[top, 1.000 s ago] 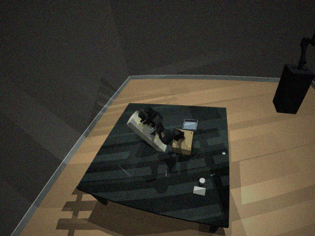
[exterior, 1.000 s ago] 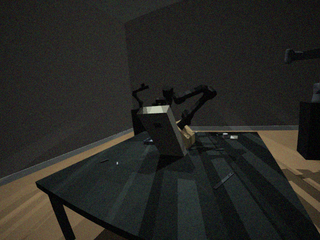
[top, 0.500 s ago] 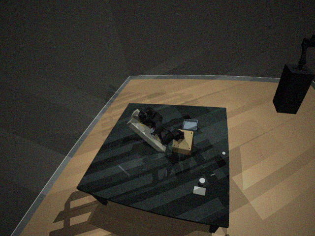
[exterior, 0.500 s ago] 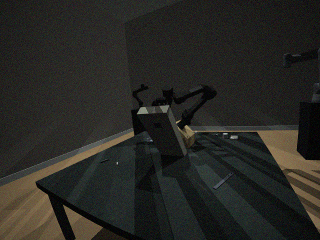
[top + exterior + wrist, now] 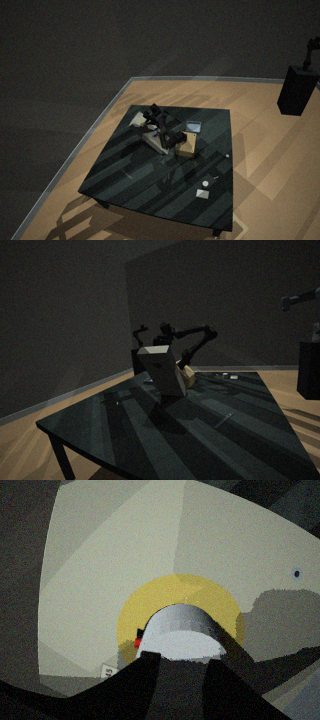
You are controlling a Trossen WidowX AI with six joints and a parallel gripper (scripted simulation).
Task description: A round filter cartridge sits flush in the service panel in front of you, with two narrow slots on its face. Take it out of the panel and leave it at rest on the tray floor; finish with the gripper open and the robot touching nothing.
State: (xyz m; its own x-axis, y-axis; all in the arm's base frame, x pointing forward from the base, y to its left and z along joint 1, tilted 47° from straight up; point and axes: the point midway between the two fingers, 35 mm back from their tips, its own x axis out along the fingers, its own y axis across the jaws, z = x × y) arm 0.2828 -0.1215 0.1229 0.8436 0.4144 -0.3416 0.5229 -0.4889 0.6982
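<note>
The grey tray is 36 cm behind my gripper tip, 29 cm to the right of it and 29 cm below it. From my gripper tip the other things lie so: round grey filter cartridge: 1 cm below, 1 cm ahead.
</note>
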